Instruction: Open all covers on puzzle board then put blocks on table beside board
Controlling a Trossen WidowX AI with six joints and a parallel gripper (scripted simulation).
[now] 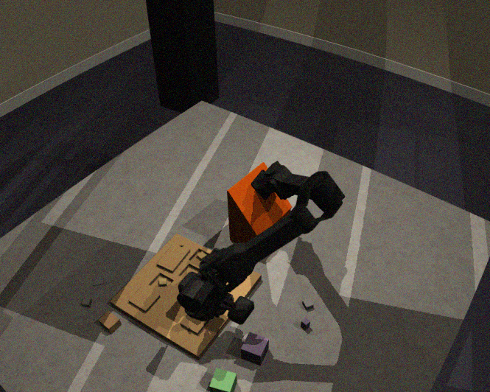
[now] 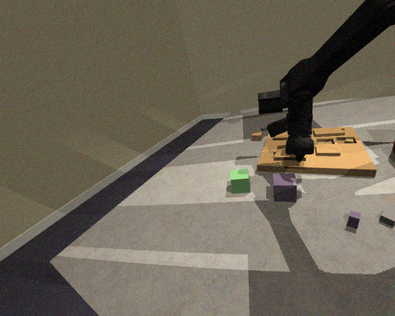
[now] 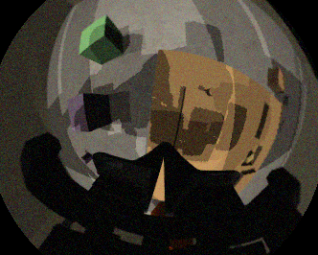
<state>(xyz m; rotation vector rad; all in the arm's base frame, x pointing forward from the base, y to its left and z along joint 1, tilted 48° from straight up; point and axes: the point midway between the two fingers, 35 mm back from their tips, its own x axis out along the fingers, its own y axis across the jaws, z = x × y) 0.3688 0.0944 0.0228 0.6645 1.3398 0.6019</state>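
Now: the tan puzzle board 2 cm behind my gripper tip, 13 cm to the right of it and 1 cm below it. Also, from my gripper tip: small purple block (10 cm behind, 20 cm to the left, 1 cm below); then green cube (15 cm ahead, 12 cm to the left); then purple cube (3 cm ahead, 13 cm to the left).
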